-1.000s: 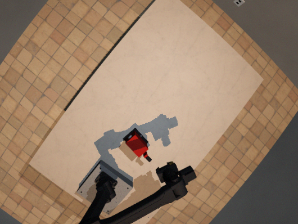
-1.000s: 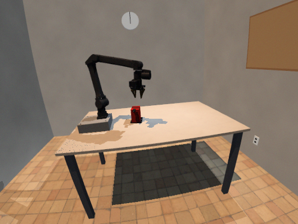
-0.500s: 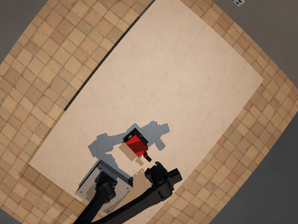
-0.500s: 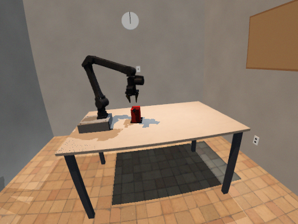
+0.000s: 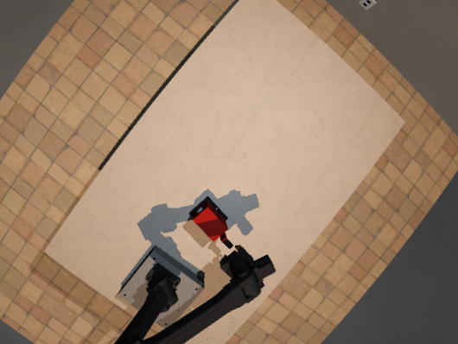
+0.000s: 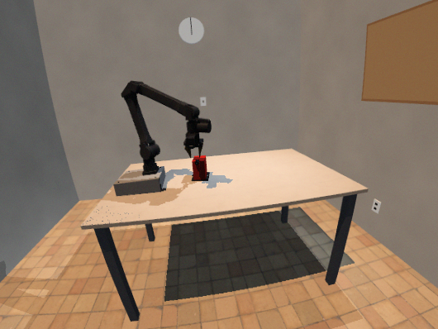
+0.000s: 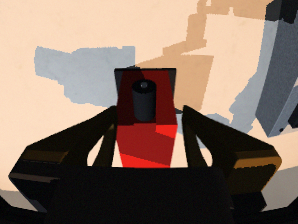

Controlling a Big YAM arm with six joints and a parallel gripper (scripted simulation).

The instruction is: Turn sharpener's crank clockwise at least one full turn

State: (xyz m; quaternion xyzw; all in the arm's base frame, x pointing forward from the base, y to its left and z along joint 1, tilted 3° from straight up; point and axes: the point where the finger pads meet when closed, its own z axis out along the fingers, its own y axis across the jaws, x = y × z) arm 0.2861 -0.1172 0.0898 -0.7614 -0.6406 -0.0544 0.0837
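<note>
My gripper is now 40 mm above the dark handle knob, 20 mm to the right of it and 10 mm short of it.
</note>
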